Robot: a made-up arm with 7 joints. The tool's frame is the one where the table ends. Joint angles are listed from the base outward.
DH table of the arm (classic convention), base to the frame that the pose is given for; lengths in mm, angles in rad. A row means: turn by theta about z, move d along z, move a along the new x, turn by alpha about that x. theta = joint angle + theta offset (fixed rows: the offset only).
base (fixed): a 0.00; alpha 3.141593; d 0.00; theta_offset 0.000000
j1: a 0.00; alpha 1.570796; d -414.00; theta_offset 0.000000
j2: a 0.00; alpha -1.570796; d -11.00; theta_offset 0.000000
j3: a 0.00; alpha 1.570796; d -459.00; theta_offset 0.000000
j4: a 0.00; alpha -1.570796; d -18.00; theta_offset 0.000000
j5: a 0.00; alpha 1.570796; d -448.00; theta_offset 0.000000
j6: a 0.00; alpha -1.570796; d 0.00; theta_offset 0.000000
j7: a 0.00; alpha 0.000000; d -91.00; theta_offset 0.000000
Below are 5 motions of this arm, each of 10 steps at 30 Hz.
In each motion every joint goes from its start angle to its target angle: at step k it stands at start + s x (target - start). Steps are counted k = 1, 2, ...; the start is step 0. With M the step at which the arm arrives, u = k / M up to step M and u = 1 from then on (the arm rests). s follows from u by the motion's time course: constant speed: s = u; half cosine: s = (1 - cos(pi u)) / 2; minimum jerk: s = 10 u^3 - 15 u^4 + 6 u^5.
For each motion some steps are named. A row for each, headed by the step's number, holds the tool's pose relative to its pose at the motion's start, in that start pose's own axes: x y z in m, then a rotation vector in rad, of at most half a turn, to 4 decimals.
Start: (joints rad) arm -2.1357 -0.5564 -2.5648 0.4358 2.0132 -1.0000 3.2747
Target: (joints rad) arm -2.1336 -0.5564 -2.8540 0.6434 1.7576 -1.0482 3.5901
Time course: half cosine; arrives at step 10
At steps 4, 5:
4: 0.0267 0.0054 -0.0267 -0.1373 -0.0613 -0.0269
5: 0.0395 0.0061 -0.0384 -0.2000 -0.0844 -0.0391

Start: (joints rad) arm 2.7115 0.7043 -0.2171 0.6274 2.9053 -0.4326 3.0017
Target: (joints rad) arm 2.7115 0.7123 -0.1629 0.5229 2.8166 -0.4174 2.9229
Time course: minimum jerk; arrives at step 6
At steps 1, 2, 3, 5, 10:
1: -0.0018 -0.0001 0.0006 -0.0010 0.0041 -0.0044
2: -0.0107 -0.0006 0.0037 -0.0060 0.0239 -0.0259
3: -0.0252 -0.0018 0.0091 -0.0157 0.0566 -0.0611
5: -0.0478 -0.0044 0.0188 -0.0345 0.1081 -0.1158
10: -0.0495 -0.0047 0.0195 -0.0361 0.1120 -0.1199

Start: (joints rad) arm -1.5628 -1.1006 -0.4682 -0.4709 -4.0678 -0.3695 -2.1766
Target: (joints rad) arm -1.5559 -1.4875 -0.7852 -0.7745 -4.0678 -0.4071 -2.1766
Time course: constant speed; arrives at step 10
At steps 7, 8, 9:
7: -0.3239 -0.0368 0.0681 -0.0550 0.4822 -0.1168
8: -0.3642 -0.0396 0.0876 -0.0627 0.5492 -0.1362
9: -0.4025 -0.0417 0.1091 -0.0703 0.6156 -0.1563

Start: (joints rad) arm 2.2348 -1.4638 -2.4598 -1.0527 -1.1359 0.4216 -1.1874
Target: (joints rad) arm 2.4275 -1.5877 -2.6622 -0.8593 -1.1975 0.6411 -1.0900
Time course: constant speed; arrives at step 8
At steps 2, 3, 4, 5, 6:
2: -0.0633 0.0394 0.0250 0.0837 0.0651 -0.0455
3: -0.0939 0.0593 0.0403 0.1239 0.0961 -0.0705
4: -0.1236 0.0793 0.0574 0.1629 0.1262 -0.0968
5: -0.1524 0.0992 0.0762 0.2006 0.1552 -0.1246
6: -0.1801 0.1190 0.0967 0.2369 0.1832 -0.1538

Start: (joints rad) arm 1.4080 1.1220 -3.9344 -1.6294 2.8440 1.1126 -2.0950
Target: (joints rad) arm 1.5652 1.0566 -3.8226 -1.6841 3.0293 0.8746 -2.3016
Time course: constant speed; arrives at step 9
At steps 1, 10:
1: -0.0098 -0.0061 0.0097 -0.0457 -0.0048 -0.0311
10: -0.0968 -0.0449 0.0889 -0.3969 -0.0668 -0.2758

